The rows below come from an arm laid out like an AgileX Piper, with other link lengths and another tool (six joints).
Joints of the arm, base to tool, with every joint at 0 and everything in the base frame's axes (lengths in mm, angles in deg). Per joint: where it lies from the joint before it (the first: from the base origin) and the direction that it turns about. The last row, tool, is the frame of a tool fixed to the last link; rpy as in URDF.
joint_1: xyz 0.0 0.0 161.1 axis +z
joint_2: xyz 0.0 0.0 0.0 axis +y
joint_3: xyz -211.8 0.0 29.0 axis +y
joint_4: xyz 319.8 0.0 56.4 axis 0.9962 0 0.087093
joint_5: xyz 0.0 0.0 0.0 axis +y
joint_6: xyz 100.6 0.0 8.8 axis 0.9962 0 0.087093
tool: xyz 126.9 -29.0 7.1 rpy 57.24 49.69 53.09
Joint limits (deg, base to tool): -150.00..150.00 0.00..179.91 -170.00..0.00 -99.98..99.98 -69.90..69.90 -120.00..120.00
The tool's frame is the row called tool.
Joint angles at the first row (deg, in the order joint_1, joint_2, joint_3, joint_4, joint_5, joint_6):
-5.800 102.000 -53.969 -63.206 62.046 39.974
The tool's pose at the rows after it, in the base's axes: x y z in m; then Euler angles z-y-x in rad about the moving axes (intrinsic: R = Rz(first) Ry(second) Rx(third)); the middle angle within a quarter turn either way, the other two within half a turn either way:
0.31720, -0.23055, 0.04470, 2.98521, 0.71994, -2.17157
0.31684, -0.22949, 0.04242, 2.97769, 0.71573, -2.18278
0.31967, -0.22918, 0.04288, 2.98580, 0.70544, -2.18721
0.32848, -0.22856, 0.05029, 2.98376, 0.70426, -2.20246
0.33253, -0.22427, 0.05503, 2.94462, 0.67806, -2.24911
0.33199, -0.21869, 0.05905, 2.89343, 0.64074, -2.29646
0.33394, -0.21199, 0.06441, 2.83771, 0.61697, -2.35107
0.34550, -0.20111, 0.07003, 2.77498, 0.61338, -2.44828
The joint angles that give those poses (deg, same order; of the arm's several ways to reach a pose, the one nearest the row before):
-5.800 102.001 -53.969 -62.930 62.015 39.567
-5.801 102.094 -53.969 -62.423 61.772 39.273
-5.800 102.269 -54.494 -62.091 61.660 38.016
-5.800 102.272 -56.631 -60.673 62.011 35.437
-5.800 102.269 -59.243 -56.647 63.251 31.073
-5.800 102.270 -61.719 -52.163 65.440 26.895
-5.800 102.272 -64.529 -47.792 67.510 23.508
-5.800 102.270 -68.270 -42.359 68.152 19.799

